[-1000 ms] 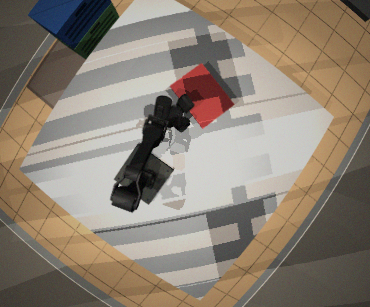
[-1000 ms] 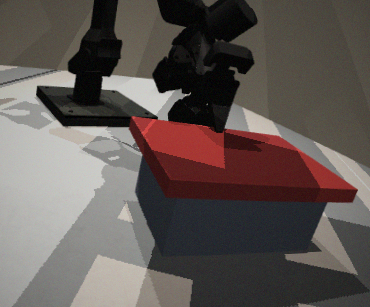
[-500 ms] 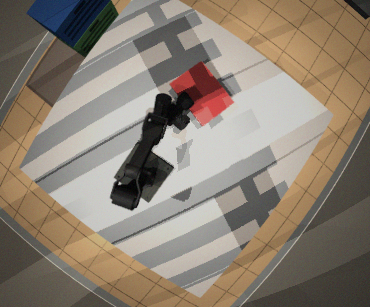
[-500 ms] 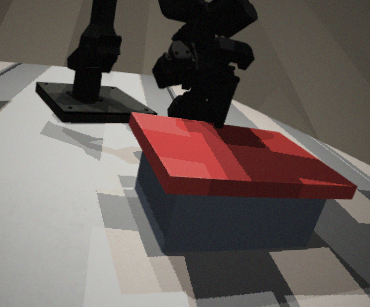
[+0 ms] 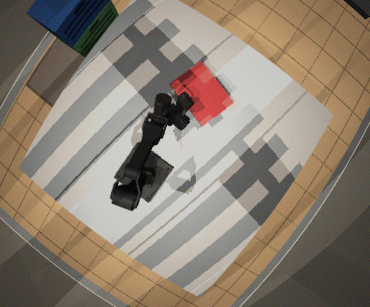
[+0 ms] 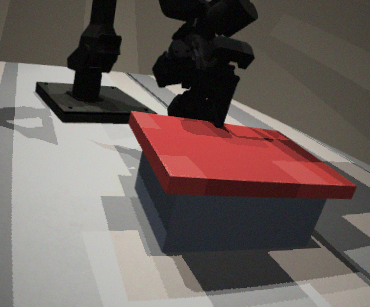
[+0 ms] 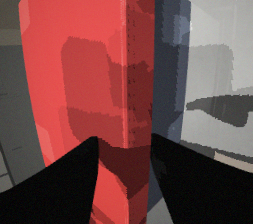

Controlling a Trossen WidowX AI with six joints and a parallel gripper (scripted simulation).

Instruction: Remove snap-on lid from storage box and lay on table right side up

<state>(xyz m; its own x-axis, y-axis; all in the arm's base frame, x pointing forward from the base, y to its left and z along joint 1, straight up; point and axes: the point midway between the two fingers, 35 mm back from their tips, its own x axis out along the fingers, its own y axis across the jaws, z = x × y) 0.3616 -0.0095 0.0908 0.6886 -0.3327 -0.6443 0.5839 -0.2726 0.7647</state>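
Right now my gripper tip is 7 cm short of the red lid and 3 cm to the left of it. The rest, counted from my gripper tip: blue-grey storage box (7 cm ahead, 3 cm to the right, 4 cm below).
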